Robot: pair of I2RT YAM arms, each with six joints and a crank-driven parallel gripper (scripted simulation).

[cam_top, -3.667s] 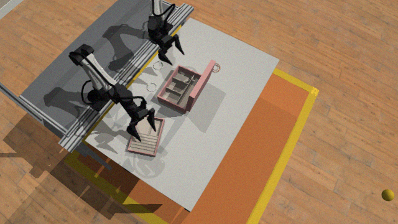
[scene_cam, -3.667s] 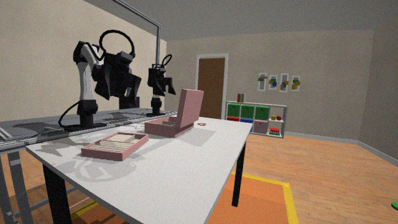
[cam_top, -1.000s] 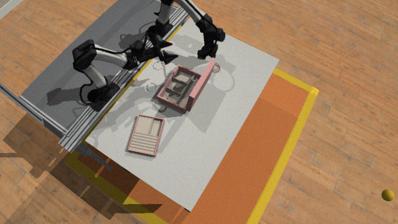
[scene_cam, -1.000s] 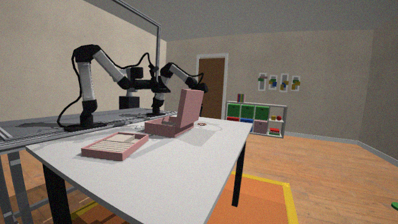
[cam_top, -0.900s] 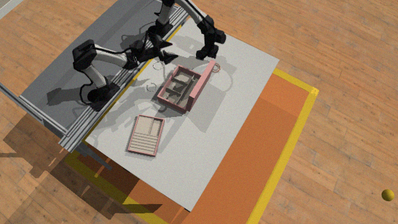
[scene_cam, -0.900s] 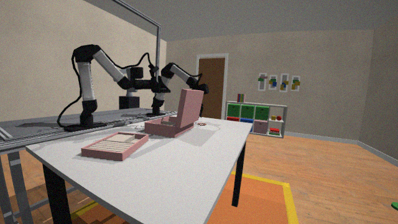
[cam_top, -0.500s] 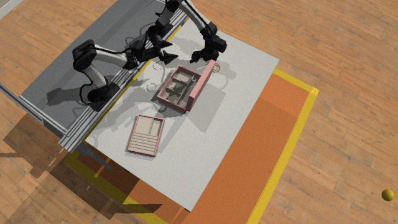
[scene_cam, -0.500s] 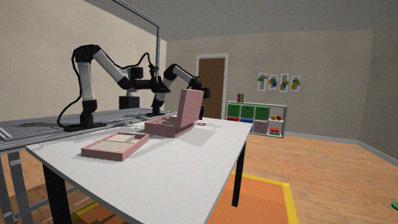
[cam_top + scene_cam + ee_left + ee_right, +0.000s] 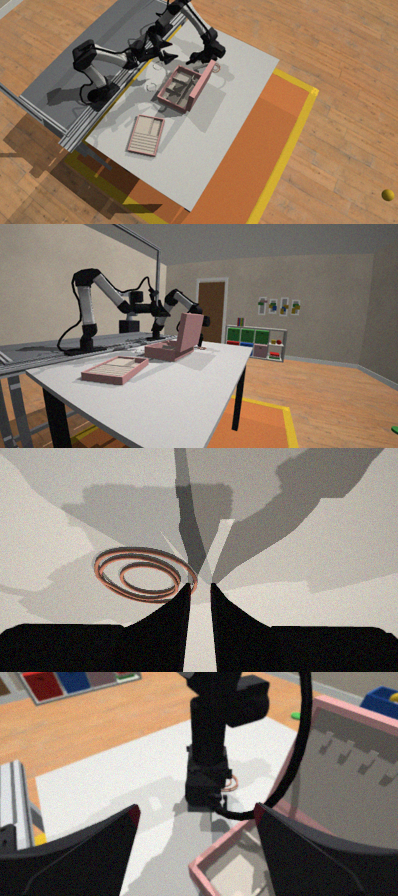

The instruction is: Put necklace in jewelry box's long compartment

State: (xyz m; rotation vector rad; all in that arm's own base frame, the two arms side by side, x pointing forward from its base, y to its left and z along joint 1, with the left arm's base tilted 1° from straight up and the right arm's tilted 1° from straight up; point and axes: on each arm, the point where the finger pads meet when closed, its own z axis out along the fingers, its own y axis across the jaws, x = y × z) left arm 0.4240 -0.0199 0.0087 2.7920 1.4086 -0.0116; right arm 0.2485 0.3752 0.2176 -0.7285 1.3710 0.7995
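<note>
My left gripper is now 40 mm past the pink jewelry box, 280 mm to the left of it and 110 mm below it. Also, from my left hand: pink tray 70 mm behind, 620 mm to the right.
</note>
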